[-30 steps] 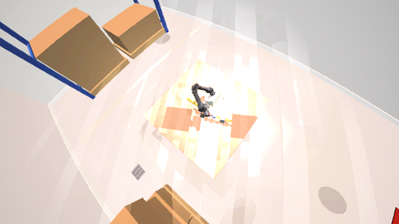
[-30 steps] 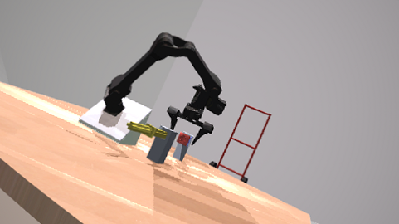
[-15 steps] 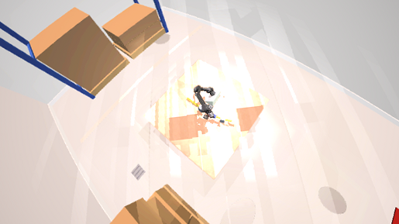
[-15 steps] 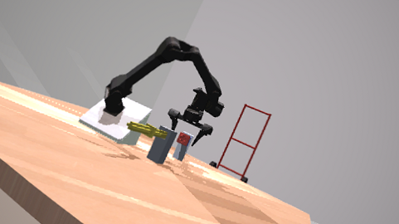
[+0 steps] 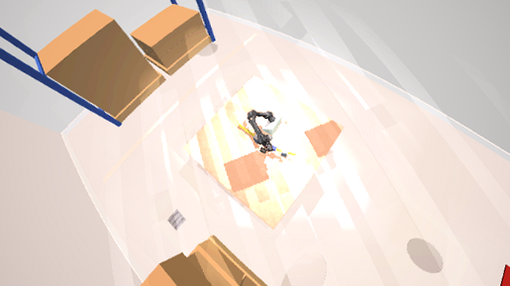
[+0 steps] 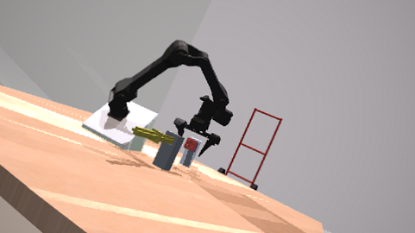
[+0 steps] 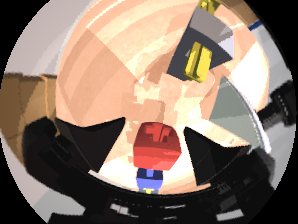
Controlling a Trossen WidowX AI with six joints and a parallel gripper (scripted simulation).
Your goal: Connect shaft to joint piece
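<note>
Right now my gripper tip is 30 mm below the red joint piece and 20 mm to the right of it.
</note>
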